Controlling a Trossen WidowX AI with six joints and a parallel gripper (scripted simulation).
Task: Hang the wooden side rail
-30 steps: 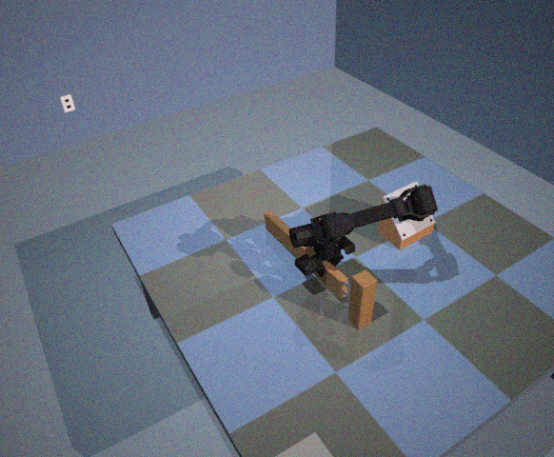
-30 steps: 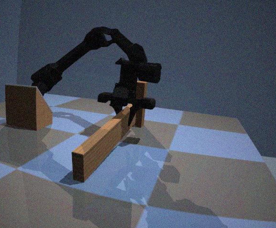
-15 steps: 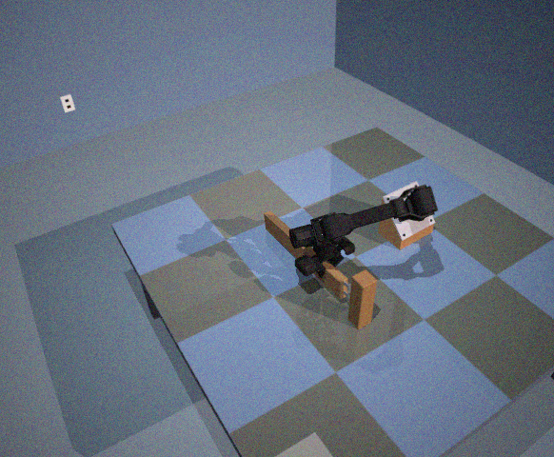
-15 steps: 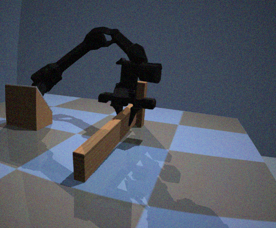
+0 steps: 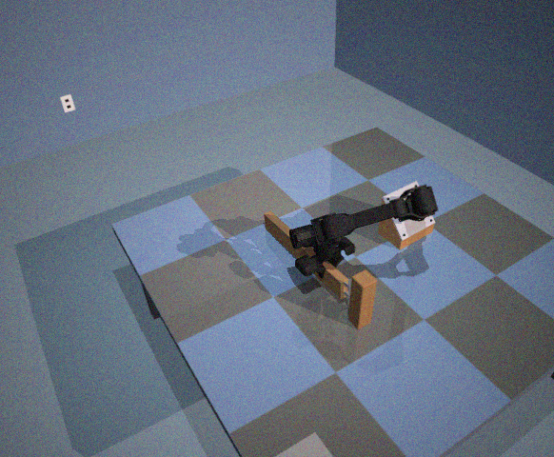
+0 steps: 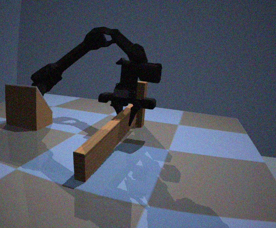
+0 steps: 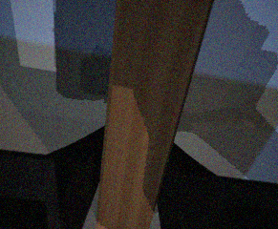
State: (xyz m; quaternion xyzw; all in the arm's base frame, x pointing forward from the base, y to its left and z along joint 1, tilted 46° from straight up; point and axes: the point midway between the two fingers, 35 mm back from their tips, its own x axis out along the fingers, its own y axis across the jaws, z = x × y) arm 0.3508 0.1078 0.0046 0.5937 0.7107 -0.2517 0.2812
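Right now the headboard post is 17 cm to the left of my gripper tip, 4 cm above it and 2 cm behind it.
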